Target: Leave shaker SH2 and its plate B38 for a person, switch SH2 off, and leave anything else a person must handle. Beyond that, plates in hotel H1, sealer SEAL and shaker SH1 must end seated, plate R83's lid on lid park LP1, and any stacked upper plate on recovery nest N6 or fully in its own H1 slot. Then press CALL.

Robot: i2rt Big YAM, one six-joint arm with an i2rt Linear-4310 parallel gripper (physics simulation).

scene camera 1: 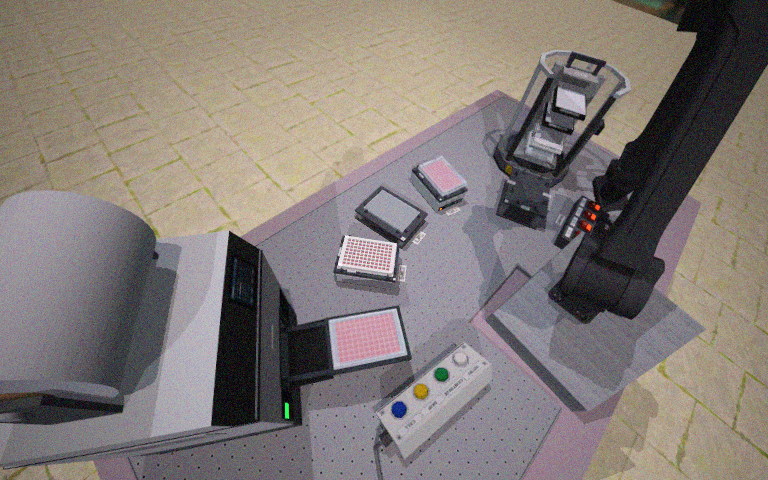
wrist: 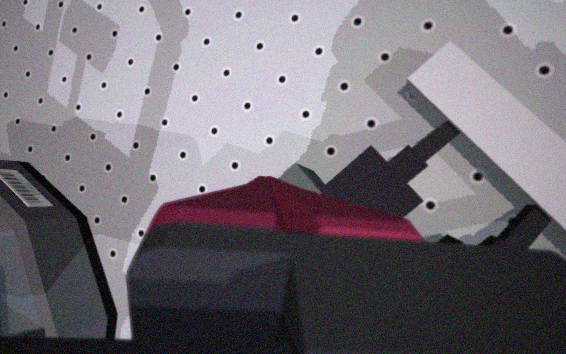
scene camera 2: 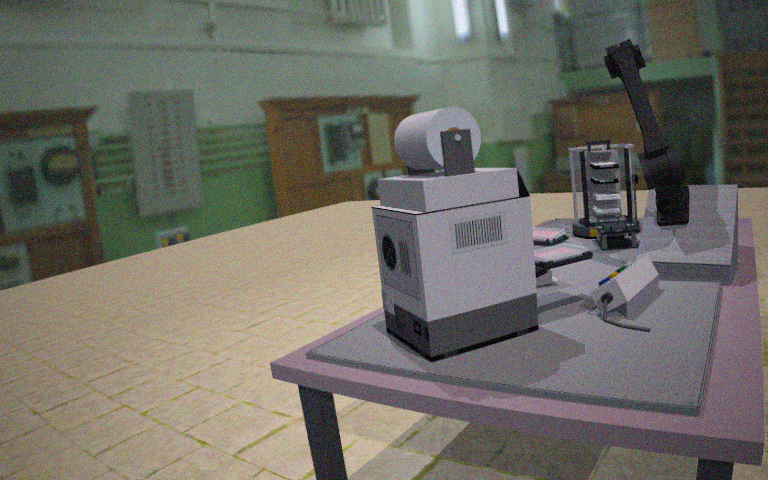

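Seen in the pictures: gripper, fingertip midpoint: (scene camera 1: 600,201) (wrist: 263,191); arm's base at its link origin: (scene camera 1: 586,286) (scene camera 2: 673,206).
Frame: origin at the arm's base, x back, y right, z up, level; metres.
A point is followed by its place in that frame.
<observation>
In the wrist view my gripper (wrist: 263,191) {x -0.074, y 0.427, z -0.113 m} is shut, its dark red fingertips together and empty. A pink plate sits on a small shaker (scene camera 1: 440,178) {x -0.439, y 0.095, z -0.110 m}. A white-and-pink well plate (scene camera 1: 367,256) {x -0.365, y -0.248, z -0.096 m} sits on another base. A pink plate (scene camera 1: 368,338) {x -0.212, y -0.376, z -0.044 m} lies on the sealer's tray.
The plate hotel (scene camera 1: 557,114) (scene camera 2: 600,190) stands at the back right. A dark flat nest (scene camera 1: 392,212) {x -0.437, y -0.100, z -0.119 m} lies between the two plates. The sealer (scene camera 1: 201,329) {x -0.293, y -0.544, z 0.166 m} (scene camera 2: 454,257) {x -0.282, y -0.706, z 0.021 m} fills the left. A button box (scene camera 1: 434,395) {x -0.067, y -0.343, z -0.093 m} with blue, yellow, green and white buttons lies in front.
</observation>
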